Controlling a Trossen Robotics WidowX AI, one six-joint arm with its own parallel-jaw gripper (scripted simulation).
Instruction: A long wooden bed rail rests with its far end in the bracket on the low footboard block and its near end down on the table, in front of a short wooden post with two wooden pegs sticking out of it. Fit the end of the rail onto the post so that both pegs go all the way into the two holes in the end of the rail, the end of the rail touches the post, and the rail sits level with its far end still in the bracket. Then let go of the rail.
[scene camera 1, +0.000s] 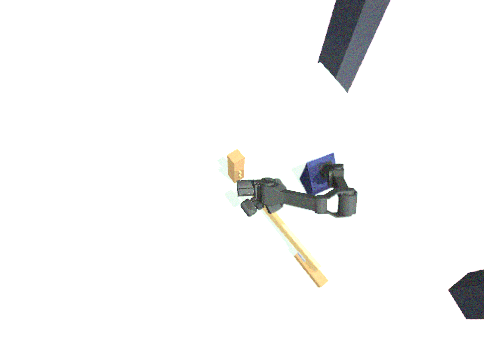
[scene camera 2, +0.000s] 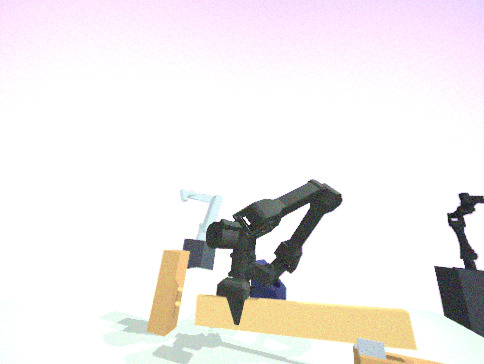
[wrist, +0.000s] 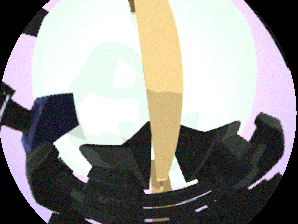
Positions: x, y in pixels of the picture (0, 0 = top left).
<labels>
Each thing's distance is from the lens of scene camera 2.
my gripper (scene camera 2: 237, 322): 51 cm
wooden bed rail (scene camera 2: 341, 323): 50 cm
</labels>
